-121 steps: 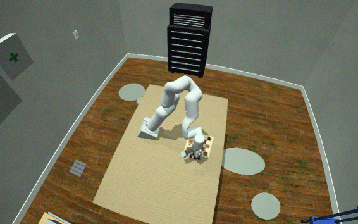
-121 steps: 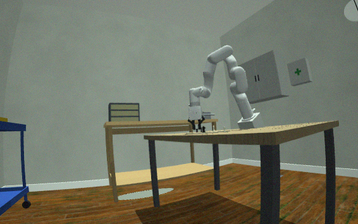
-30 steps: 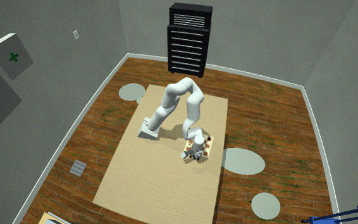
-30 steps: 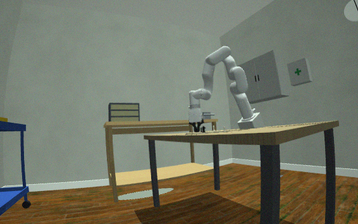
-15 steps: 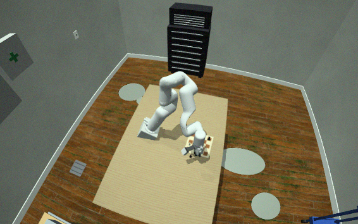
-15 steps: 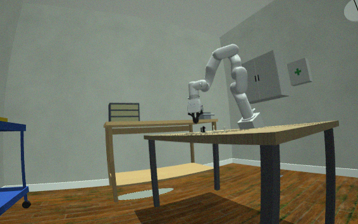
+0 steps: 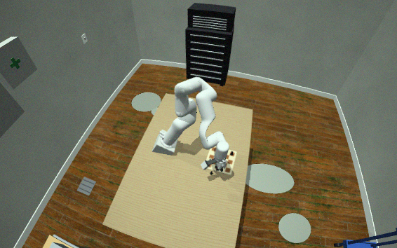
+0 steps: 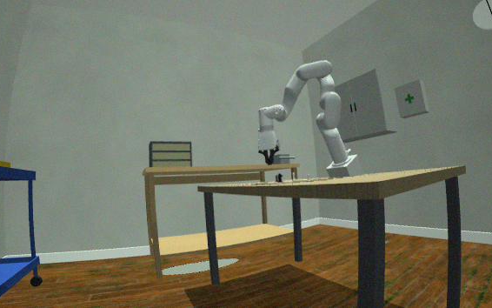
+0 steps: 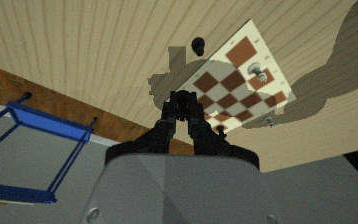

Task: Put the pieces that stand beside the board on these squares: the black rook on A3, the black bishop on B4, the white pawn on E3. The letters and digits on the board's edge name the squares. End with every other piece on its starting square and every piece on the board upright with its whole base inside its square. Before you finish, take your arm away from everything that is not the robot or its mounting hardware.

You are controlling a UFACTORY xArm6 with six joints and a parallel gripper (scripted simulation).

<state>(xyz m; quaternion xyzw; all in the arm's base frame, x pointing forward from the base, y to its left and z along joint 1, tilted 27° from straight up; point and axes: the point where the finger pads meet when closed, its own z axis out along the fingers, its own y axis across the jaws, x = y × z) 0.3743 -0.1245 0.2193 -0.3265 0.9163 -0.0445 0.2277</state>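
Now: the white pawn 4 cm behind my hand, 28 cm to the left of it and 11 cm below it. Also, from my hand: black chess piece 1 cm below; then chessboard 14 cm to the left, 12 cm below.
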